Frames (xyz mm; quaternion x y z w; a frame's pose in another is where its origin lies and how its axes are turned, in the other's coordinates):
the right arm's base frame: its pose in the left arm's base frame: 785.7 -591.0 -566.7 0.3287 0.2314 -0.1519 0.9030
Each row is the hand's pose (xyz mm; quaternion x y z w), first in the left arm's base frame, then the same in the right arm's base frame.
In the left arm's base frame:
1: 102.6 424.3 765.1 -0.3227 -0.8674 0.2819 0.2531
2: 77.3 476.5 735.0 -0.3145 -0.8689 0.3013 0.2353
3: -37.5 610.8 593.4 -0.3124 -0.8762 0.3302 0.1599
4: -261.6 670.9 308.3 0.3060 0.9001 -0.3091 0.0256
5: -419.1 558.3 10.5 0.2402 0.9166 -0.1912 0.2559
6: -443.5 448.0 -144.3 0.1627 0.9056 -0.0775 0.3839
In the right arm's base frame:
1: -1392.0 1154.7 10.1 0.3080 0.7981 -0.5034 0.1211
2: -1404.2 1166.7 -52.9 0.2991 0.7878 -0.5206 0.1377
3: -1444.5 1142.7 -274.4 0.2780 0.7671 -0.5382 0.2112
4: -1494.0 942.3 -578.6 0.2027 0.7517 -0.5003 0.3789
5: -1459.5 636.2 -755.5 0.0378 0.7421 -0.3795 0.5512
6: -1386.5 463.4 -794.8 -0.0989 0.7281 -0.2717 0.6215

